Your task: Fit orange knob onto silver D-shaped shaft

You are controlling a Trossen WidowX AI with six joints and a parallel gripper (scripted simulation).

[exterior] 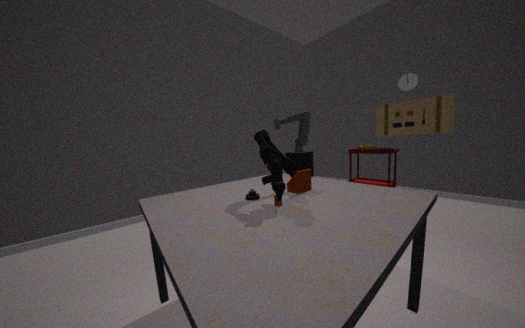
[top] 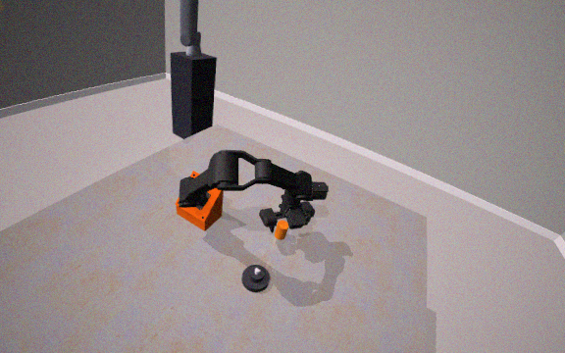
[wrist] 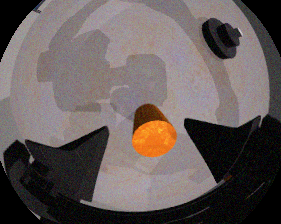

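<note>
Now: the orange knob 1 cm above my gripper tip. From my gripper tip the other things lie so: round dark pedestal 21 cm to the right, 3 cm ahead, 1 cm below.
</note>
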